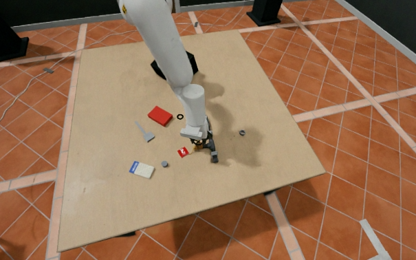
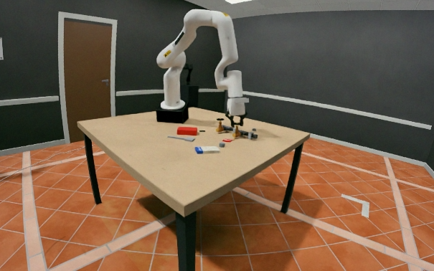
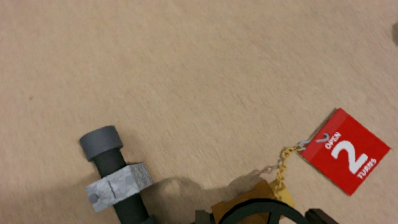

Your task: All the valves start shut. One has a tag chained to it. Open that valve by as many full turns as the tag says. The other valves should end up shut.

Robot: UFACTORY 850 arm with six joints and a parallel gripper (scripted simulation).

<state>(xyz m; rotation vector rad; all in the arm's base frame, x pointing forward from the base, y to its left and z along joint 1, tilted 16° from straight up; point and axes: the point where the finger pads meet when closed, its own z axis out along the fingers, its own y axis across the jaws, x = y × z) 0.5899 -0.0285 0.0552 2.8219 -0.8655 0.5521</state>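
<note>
My hand is 8 cm to the left of the red tag and 9 cm above it. From my hand the other things lie so: blue card: 1 cm ahead, 31 cm to the right, 8 cm below; then red block: 27 cm behind, 14 cm to the right, 7 cm below; then grey scraper: 20 cm behind, 25 cm to the right, 8 cm below.
</note>
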